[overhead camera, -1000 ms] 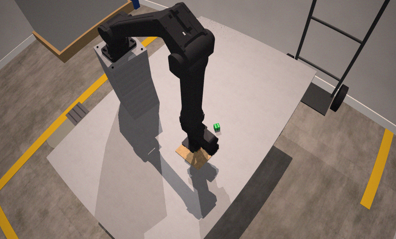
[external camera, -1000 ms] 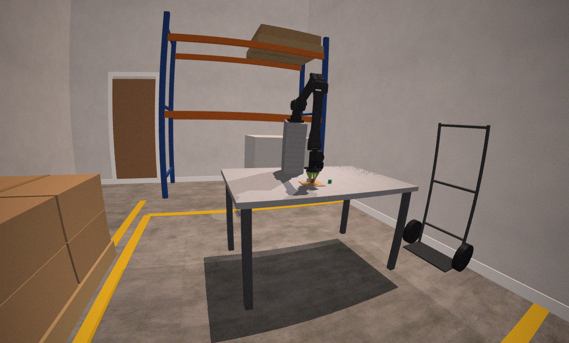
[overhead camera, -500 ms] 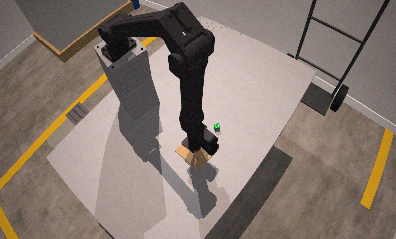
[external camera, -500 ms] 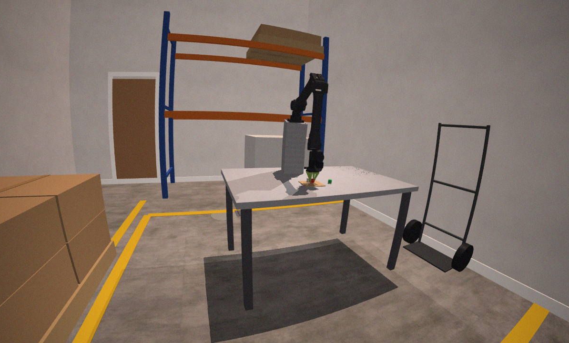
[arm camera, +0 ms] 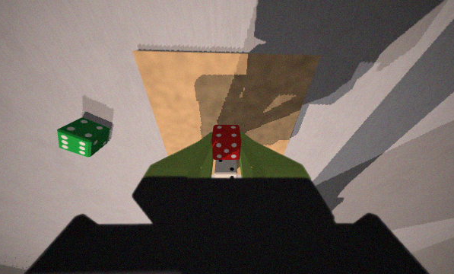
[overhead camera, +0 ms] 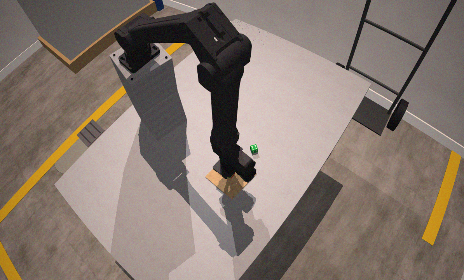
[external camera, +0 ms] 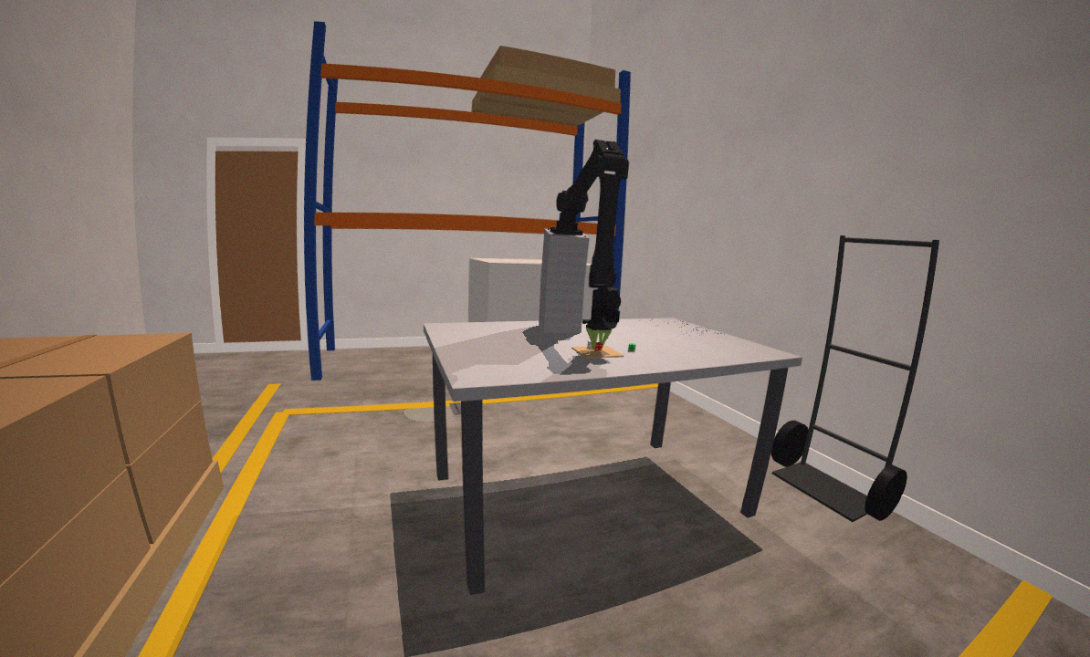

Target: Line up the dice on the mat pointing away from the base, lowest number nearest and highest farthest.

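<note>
The red die lies right at my hand. Round my hand: green die 140 mm to the left, 10 mm below; tan mat 20 mm below; white die 50 mm behind.
</note>
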